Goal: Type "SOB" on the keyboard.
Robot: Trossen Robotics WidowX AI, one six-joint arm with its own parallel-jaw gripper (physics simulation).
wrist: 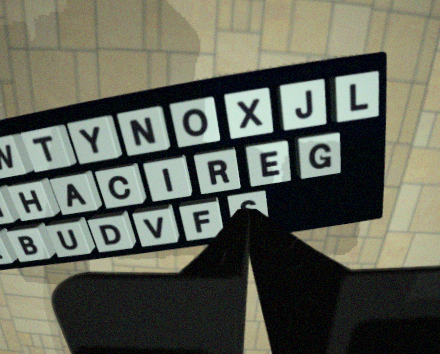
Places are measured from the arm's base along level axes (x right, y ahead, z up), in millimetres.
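Pixels of known places: gripper, fingertip midpoint: (246, 218).
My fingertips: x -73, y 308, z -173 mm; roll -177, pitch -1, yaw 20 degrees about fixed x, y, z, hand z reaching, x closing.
For each thing: its top centre in the pictures, then the offset to it from my fingertips. "spot": a spot on its surface instead. Level surfaces: height alone.
- black keyboard, surface spot: (357, 175) spot: dx +39, dy +34, dz -1 mm
- S key, top centre: (248, 211) dx -1, dy +4, dz +0 mm
- O key, top centre: (194, 122) dx -33, dy +33, dz +4 mm
- B key, top centre: (27, 245) dx -93, dy -44, dz +4 mm
- F key, top centre: (201, 221) dx -19, dy -6, dz +4 mm
- R key, top centre: (217, 172) dx -19, dy +17, dz +4 mm
- E key, top centre: (268, 164) dx -1, dy +27, dz +4 mm
- tan tiled surface, surface height: dz -12 mm
A black keyboard (357, 175) with white letter keys lies tilted across the wrist view, its left end cut off by the frame. The S key (257, 198) is at the right end of the bottom row, its lower part hidden by the fingertips. The O key (195, 123) is in the top row between N and X. The B key (28, 245) is in the bottom row at the far left, beside U. My gripper (246, 218) is shut and empty, its tips together over the lower part of the S key; whether they touch it I cannot tell.
The F key (201, 221) is just left of S, and the R key (218, 171) and E key (269, 162) are in the row above. The keyboard lies on a tan tiled surface (300, 30). Dark shadows fall at the upper left and along the keyboard's near edge.
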